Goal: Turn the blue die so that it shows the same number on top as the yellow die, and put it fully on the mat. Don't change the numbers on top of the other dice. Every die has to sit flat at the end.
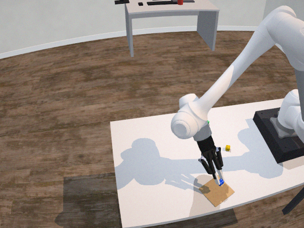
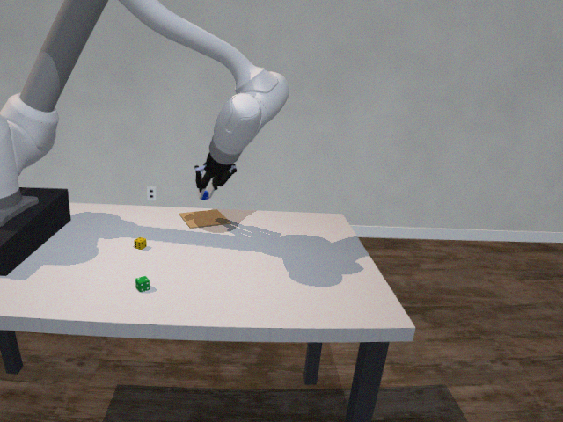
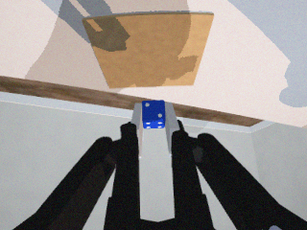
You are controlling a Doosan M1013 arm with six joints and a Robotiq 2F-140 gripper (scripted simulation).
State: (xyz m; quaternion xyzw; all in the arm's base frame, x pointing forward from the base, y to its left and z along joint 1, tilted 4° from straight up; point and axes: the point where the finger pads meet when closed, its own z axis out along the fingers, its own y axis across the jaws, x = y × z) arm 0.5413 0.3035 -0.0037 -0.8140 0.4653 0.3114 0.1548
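Right now the tan mat is 1 cm behind my hand, 2 cm to the left of it and 11 cm below it. Round my hand: yellow die: 13 cm behind, 25 cm to the right, 10 cm below; then blue die: 1 cm behind, 2 cm to the left, 2 cm below; then green die: 4 cm behind, 46 cm to the right, 10 cm below.
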